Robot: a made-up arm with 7 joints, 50 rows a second.
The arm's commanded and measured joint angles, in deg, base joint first. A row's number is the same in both.
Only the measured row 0 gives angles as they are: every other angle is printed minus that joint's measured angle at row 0.
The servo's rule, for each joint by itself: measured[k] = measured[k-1] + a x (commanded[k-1-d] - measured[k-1]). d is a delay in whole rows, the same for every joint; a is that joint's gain. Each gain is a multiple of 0.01, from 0.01 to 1. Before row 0 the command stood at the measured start. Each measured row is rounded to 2 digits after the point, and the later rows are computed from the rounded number. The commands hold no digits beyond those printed.
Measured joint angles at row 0: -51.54, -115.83, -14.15, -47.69, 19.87, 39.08, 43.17
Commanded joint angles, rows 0 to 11: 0.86, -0.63, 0.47, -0.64, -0.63, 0.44, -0.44; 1.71, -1.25, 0.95, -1.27, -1.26, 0.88, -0.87; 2.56, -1.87, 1.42, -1.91, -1.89, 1.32, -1.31; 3.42, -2.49, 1.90, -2.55, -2.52, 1.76, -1.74; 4.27, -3.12, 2.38, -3.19, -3.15, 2.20, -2.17; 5.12, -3.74, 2.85, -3.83, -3.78, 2.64, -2.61; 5.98, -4.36, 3.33, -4.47, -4.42, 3.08, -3.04; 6.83, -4.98, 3.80, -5.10, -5.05, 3.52, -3.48; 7.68, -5.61, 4.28, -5.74, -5.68, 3.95, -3.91; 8.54, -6.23, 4.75, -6.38, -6.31, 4.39, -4.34; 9.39, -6.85, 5.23, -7.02, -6.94, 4.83, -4.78; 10.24, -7.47, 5.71, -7.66, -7.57, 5.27, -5.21
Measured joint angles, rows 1 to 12: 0.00, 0.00, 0.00, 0.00, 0.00, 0.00, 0.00; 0.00, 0.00, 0.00, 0.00, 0.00, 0.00, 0.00; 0.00, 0.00, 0.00, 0.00, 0.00, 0.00, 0.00; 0.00, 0.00, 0.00, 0.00, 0.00, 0.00, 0.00; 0.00, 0.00, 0.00, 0.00, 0.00, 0.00, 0.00; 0.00, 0.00, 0.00, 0.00, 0.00, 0.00, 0.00; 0.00, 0.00, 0.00, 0.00, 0.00, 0.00, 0.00; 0.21, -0.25, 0.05, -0.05, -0.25, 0.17, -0.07; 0.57, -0.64, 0.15, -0.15, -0.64, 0.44, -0.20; 1.05, -1.12, 0.29, -0.29, -1.13, 0.77, -0.38; 1.62, -1.65, 0.47, -0.47, -1.67, 1.15, -0.60; 2.26, -2.22, 0.68, -0.69, -2.25, 1.55, -0.85
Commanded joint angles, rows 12 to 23: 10.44, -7.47, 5.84, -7.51, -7.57, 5.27, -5.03; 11.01, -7.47, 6.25, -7.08, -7.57, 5.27, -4.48; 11.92, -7.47, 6.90, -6.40, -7.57, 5.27, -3.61; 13.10, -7.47, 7.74, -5.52, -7.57, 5.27, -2.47; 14.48, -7.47, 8.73, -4.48, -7.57, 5.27, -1.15; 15.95, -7.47, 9.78, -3.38, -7.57, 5.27, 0.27; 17.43, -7.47, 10.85, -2.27, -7.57, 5.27, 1.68; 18.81, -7.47, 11.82, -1.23, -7.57, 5.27, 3.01; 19.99, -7.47, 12.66, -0.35, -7.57, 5.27, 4.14; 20.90, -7.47, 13.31, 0.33, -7.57, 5.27, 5.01; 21.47, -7.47, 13.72, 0.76, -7.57, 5.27, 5.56; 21.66, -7.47, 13.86, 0.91, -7.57, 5.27, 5.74
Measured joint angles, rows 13 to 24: 2.95, -2.81, 0.92, -0.94, -2.85, 1.96, -1.13; 3.68, -3.41, 1.19, -1.22, -3.46, 2.39, -1.44; 4.44, -4.02, 1.48, -1.53, -4.08, 2.82, -1.77; 5.22, -4.64, 1.79, -1.87, -4.70, 3.25, -2.11; 6.02, -5.26, 2.12, -2.23, -5.33, 3.68, -2.47; 6.83, -5.88, 2.46, -2.61, -5.96, 4.12, -2.84; 7.65, -6.50, 2.82, -3.01, -6.59, 4.56, -3.22; 8.32, -6.88, 3.15, -3.37, -6.97, 4.83, -3.51; 8.97, -7.11, 3.49, -3.67, -7.20, 5.00, -3.67; 9.68, -7.25, 3.87, -3.89, -7.34, 5.10, -3.66; 10.50, -7.34, 4.30, -4.02, -7.43, 5.16, -3.47; 11.46, -7.39, 4.79, -4.06, -7.48, 5.20, -3.10
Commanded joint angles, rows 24 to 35: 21.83, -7.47, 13.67, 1.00, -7.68, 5.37, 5.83; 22.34, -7.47, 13.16, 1.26, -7.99, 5.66, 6.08; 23.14, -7.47, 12.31, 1.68, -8.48, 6.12, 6.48; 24.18, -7.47, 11.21, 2.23, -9.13, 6.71, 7.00; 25.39, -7.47, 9.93, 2.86, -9.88, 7.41, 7.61; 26.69, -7.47, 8.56, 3.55, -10.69, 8.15, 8.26; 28.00, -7.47, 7.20, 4.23, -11.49, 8.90, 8.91; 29.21, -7.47, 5.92, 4.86, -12.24, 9.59, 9.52; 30.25, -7.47, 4.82, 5.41, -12.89, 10.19, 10.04; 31.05, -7.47, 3.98, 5.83, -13.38, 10.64, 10.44; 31.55, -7.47, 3.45, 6.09, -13.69, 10.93, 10.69; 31.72, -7.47, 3.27, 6.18, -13.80, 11.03, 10.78
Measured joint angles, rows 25 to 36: 12.54, -7.42, 5.34, -4.01, -7.52, 5.23, -2.56; 13.71, -7.44, 5.95, -3.87, -7.54, 5.25, -1.88; 14.93, -7.45, 6.60, -3.66, -7.55, 5.26, -1.10; 16.14, -7.46, 7.27, -3.40, -7.56, 5.26, -0.26; 17.28, -7.46, 7.93, -3.10, -7.56, 5.26, 0.58; 18.29, -7.46, 8.57, -2.79, -7.56, 5.26, 1.38; 19.10, -7.46, 9.15, -2.49, -7.56, 5.26, 2.08; 19.76, -7.46, 9.65, -2.21, -7.61, 5.30, 2.68; 20.38, -7.46, 10.04, -1.93, -7.76, 5.44, 3.22; 21.04, -7.46, 10.29, -1.64, -8.04, 5.70, 3.74; 21.79, -7.46, 10.39, -1.33, -8.47, 6.08, 4.26; 22.65, -7.46, 10.34, -0.99, -9.02, 6.59, 4.80
